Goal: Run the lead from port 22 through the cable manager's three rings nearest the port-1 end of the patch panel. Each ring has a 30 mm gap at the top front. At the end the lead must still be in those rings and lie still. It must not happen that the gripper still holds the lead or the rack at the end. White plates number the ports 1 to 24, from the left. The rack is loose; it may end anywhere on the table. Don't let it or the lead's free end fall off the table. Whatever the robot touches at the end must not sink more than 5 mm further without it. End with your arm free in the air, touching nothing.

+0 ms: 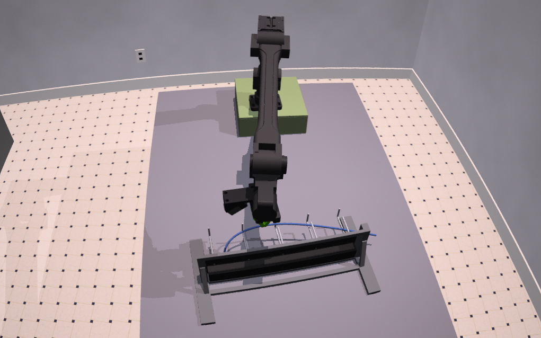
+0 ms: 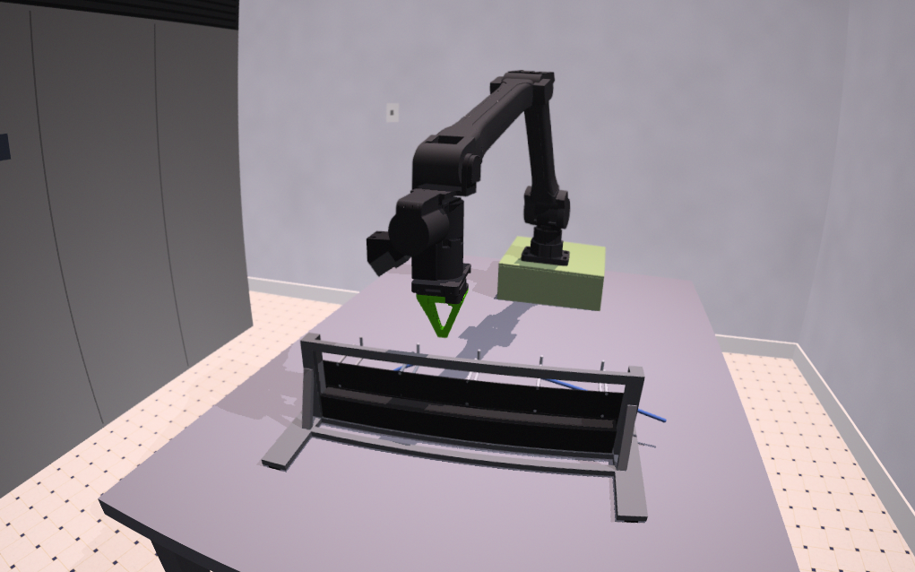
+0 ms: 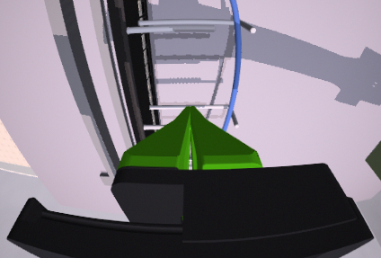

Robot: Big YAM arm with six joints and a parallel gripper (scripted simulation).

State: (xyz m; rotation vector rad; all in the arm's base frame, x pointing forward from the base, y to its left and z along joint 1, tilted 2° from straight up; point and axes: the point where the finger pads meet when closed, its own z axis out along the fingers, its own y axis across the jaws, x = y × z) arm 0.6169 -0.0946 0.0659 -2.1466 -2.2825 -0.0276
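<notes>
The rack is 6 cm ahead of my hand, 5 cm to the left of it and 8 cm below it.
</notes>
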